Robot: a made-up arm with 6 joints.
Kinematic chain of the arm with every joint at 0, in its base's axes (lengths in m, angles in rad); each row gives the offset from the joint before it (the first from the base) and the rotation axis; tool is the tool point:
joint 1: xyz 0 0 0.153 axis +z
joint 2: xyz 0 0.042 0 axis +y
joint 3: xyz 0 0 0.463 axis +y
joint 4: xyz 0 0 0.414 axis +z
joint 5: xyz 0 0 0 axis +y
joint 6: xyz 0 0 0.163 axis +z
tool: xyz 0 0 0
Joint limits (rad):
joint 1: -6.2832..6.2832
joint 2: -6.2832..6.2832
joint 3: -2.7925..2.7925
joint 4: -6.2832..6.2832
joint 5: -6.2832..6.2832
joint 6: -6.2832..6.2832
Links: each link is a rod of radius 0.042 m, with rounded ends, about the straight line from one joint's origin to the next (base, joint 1, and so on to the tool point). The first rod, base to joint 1, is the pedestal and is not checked.
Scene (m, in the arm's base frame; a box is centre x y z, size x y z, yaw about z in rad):
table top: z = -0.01
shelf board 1: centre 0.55 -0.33 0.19 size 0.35 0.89 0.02 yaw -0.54
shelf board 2: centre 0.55 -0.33 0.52 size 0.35 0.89 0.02 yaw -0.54
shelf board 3: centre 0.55 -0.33 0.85 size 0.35 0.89 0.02 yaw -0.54
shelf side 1: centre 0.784 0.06 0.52 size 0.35 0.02 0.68 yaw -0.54
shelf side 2: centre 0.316 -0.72 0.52 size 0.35 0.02 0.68 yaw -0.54
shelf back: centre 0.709 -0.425 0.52 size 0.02 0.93 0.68 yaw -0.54
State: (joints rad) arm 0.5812 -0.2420 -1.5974 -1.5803 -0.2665 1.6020
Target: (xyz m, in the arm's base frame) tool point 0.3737 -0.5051 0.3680
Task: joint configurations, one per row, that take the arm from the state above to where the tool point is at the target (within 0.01 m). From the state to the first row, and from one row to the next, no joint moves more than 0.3 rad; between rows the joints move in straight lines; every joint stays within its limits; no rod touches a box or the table.
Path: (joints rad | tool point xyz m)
1: 0.8684 -0.1433 -1.7256 -1.5858 -0.1830 1.6020 | -0.4521 -0.4233 0.4430
2: 1.1555 -0.0447 -1.8538 -1.5912 -0.0994 1.6020 | -0.2817 -0.4947 0.4304
3: 1.4427 0.0540 -1.9821 -1.5967 -0.0159 1.6020 | -0.1101 -0.5057 0.4136
4: 1.7298 0.1526 -2.1103 -1.6021 0.0677 1.6020 | 0.0428 -0.4626 0.3927
5: 2.0170 0.2513 -2.2385 -1.6076 0.1512 1.6020 | 0.1614 -0.3778 0.3680
6: 2.1242 0.0122 -2.0025 -1.5973 0.1594 1.6020 | 0.2591 -0.4501 0.3812
7: 2.2314 -0.2269 -1.7665 -1.5871 0.1675 1.6020 | 0.3737 -0.5051 0.3680

